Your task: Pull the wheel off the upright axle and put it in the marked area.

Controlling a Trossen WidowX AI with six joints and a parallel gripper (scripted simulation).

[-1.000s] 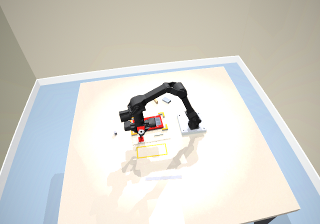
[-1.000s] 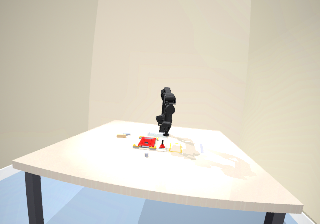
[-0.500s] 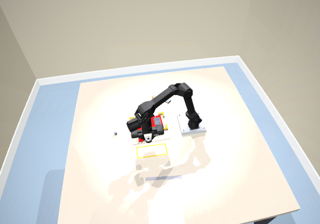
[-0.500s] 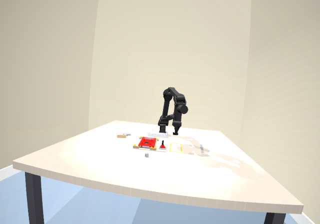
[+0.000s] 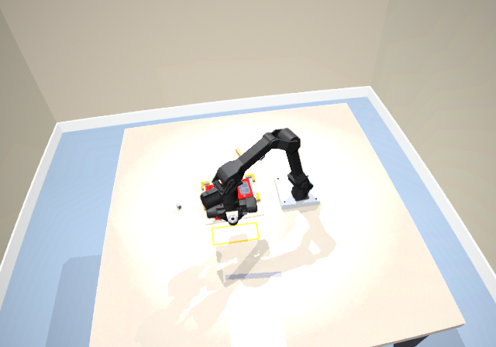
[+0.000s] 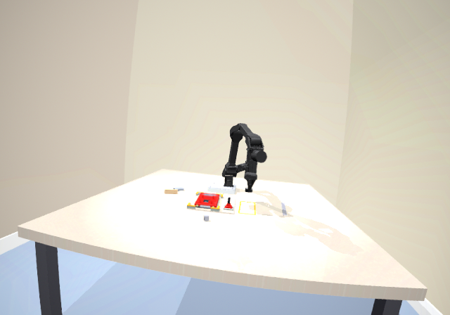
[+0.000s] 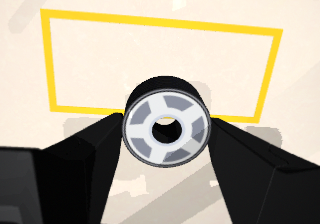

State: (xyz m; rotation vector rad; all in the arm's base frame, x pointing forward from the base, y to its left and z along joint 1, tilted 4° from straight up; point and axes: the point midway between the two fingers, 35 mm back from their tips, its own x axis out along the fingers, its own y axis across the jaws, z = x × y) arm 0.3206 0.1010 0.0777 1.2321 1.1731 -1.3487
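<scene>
Now: gripper tip 50 mm short of the upright axle, 100 mm to the left of it and 60 mm above it. Also, from my gripper tip: tan block: 130 mm behind, 430 mm to the right, 80 mm below; small grey cube: 210 mm ahead, 190 mm to the right, 80 mm below; wheel: right at my gripper tip.
</scene>
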